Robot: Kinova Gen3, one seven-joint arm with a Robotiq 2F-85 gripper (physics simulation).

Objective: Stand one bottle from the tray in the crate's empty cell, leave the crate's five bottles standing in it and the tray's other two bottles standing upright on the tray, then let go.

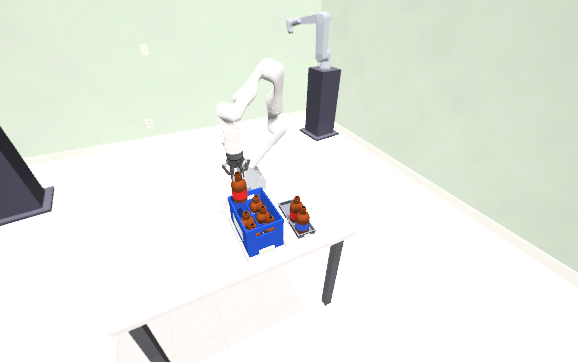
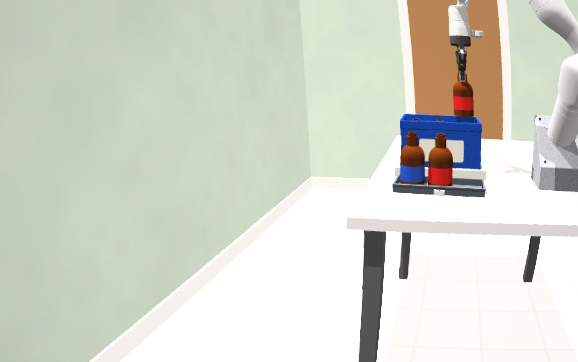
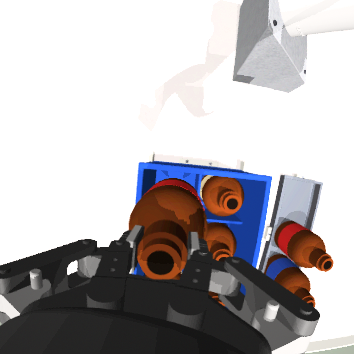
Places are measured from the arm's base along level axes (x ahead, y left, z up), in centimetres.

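Pixels of known places: gripper, fingertip midpoint: (image 1: 238,179) (image 2: 462,81) (image 3: 164,239); arm's base, link origin: (image 2: 560,134) (image 3: 288,9).
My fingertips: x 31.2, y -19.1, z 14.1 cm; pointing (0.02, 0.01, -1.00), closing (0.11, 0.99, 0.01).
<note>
For each thing: its middle in the pictures, then the offset to it from my fingertips. Level surfaces: height alone.
- brown bottle with a red label, body centre: (image 3: 168,223) (image 2: 463,93) (image 1: 238,186) dx -0.1, dy +0.0, dz -3.9 cm
- blue crate, body centre: (image 3: 191,240) (image 2: 441,144) (image 1: 255,220) dx +8.7, dy +3.3, dz -21.3 cm
- grey tray, body centre: (image 3: 288,235) (image 2: 440,185) (image 1: 295,217) dx +11.6, dy +26.5, dz -28.8 cm
- red-label bottle, body centre: (image 3: 304,247) (image 2: 440,161) (image 1: 296,207) dx +11.7, dy +26.7, dz -21.8 cm
- blue-label bottle, body centre: (image 3: 290,283) (image 2: 412,159) (image 1: 302,218) dx +20.0, dy +24.7, dz -21.8 cm
- white table, surface height: dz -30.1 cm
My gripper (image 1: 237,175) (image 2: 462,79) (image 3: 164,239) is shut on the neck of a brown bottle with a red label (image 1: 239,189) (image 2: 463,97) (image 3: 167,210). The bottle hangs upright over the blue crate (image 1: 265,242) (image 2: 472,150) (image 3: 240,173), at the empty corner cell, its base about level with the rim; the exact gap is hard to tell. Several brown bottles stand in the other cells, one at the back (image 1: 256,204) (image 3: 220,195). On the grey tray (image 1: 287,207) (image 2: 467,191) (image 3: 300,195) a red-label bottle (image 2: 440,160) (image 3: 300,242) and a blue-label bottle (image 1: 302,217) (image 2: 412,160) (image 3: 287,275) stand upright.
The tray lies beside the crate on the white table (image 2: 380,207). The arm's grey base (image 2: 555,170) (image 3: 267,55) stands on the table near the crate. A second arm on a dark pedestal (image 1: 322,102) stands far behind.
</note>
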